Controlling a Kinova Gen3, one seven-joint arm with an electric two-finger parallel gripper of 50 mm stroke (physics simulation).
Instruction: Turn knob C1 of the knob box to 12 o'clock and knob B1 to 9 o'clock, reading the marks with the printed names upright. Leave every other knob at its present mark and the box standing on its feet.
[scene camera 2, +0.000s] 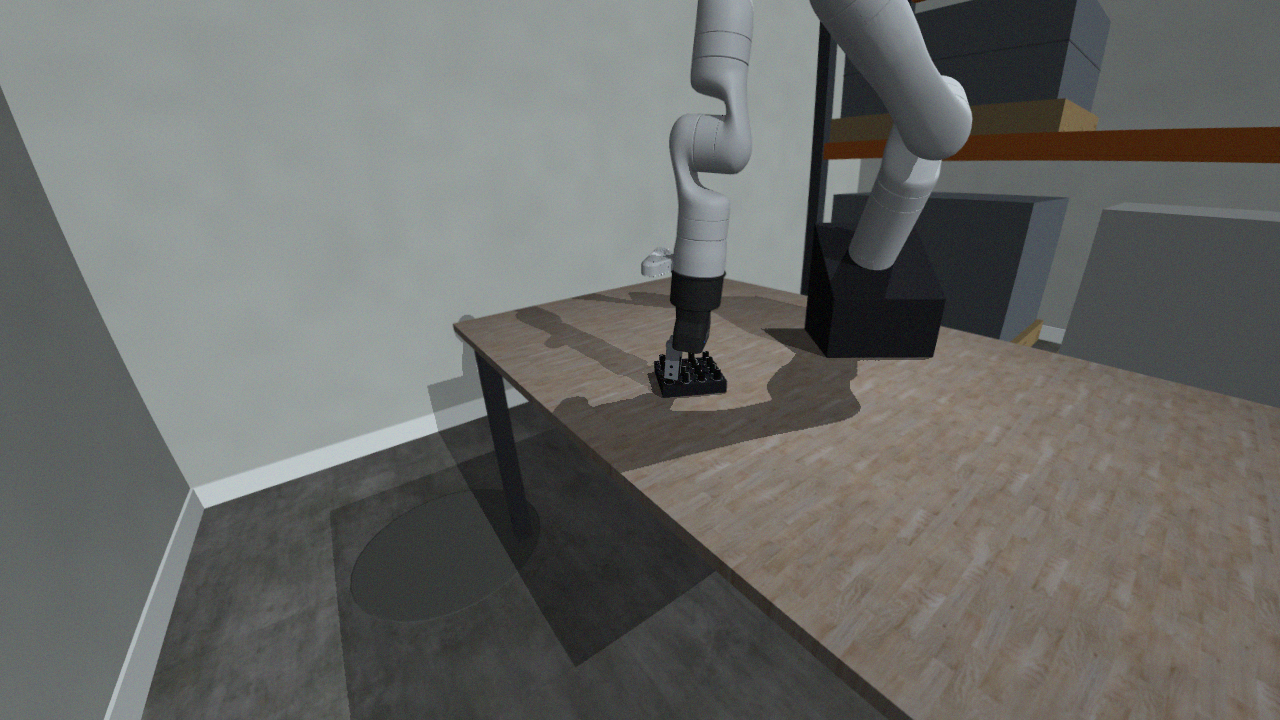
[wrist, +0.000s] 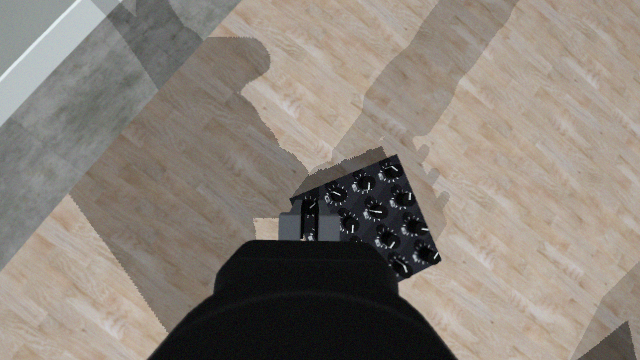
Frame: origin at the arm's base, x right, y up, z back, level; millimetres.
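Seen in the pictures: gripper, fingertip midpoint: (scene camera 2: 672, 375) (wrist: 309, 213); arm's base, origin of the base link: (scene camera 2: 871, 253).
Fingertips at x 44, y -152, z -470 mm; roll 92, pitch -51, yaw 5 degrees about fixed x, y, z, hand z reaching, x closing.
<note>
Offsets run from my fingertips to a thing's top centre. Level surfaces: height alone.
The black knob box @[dx +22, dy +4, dz +51 mm] (scene camera 2: 693, 389) (wrist: 382, 191) sits flat on the table, turned at an angle in the wrist view, with rows of black knobs with white pointer lines. My gripper (scene camera 2: 677, 369) (wrist: 309, 213) is down at the box. Its fingers are close together around a corner knob @[dx +4, dy +3, dz -3 mm] (wrist: 311, 204) at the box's left corner in the wrist view. Beside it along the same edge are a second knob @[dx +28, dy +3, dz +9 mm] (wrist: 336, 194), a third knob @[dx +51, dy +3, dz +21 mm] (wrist: 364, 182) and a far corner knob @[dx +75, dy +3, dz +33 mm] (wrist: 390, 171). Their printed names are too small to read surely. The gripper body hides the box's lower left part.
The wooden table @[dy -35 mm] (scene camera 2: 1029, 501) (wrist: 540, 150) carries the box near its left edge. The arm's black base block (scene camera 2: 881, 326) stands behind to the right. Shelving with an orange beam (scene camera 2: 1074, 145) and dark boxes is behind it. Arm shadows cross the table.
</note>
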